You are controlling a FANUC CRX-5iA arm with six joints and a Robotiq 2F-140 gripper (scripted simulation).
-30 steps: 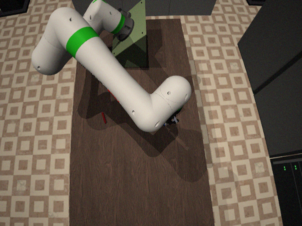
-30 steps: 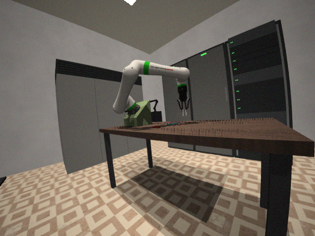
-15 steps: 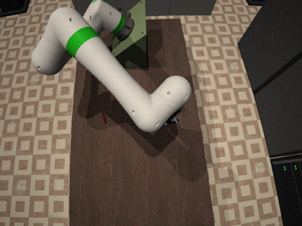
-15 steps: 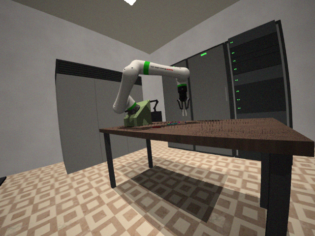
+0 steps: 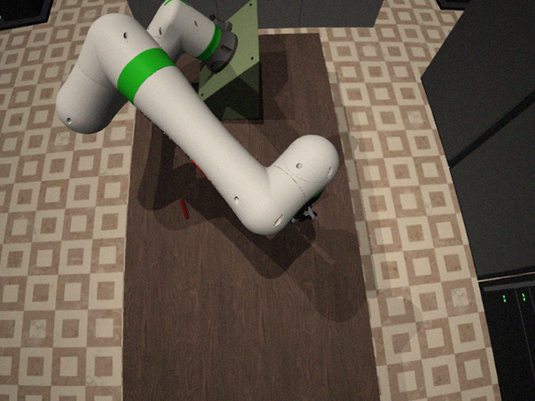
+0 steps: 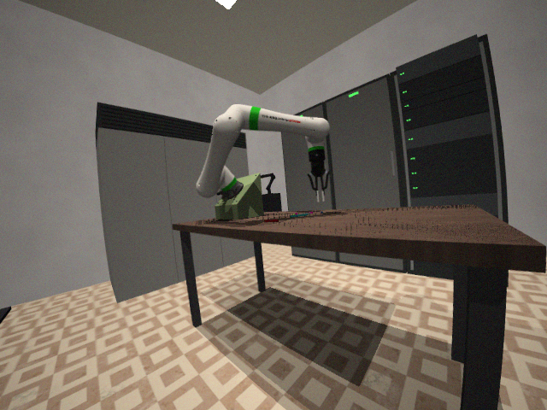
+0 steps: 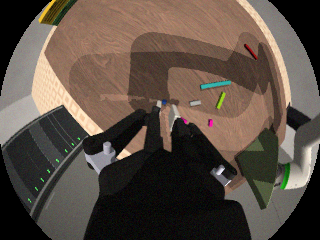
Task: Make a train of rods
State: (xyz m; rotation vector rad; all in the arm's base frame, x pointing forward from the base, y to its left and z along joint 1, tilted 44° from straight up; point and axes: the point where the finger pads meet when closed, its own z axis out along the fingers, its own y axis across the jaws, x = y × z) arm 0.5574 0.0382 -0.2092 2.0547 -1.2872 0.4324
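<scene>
Right now the small blue rod is 10 cm below my hand. From my hand the other things lie so: grey rod: 10 cm below, 6 cm to the right, 6 cm behind; then lime rod: 12 cm to the right, 11 cm behind, 10 cm below; then turquoise rod: 14 cm to the right, 10 cm below, 7 cm behind.
</scene>
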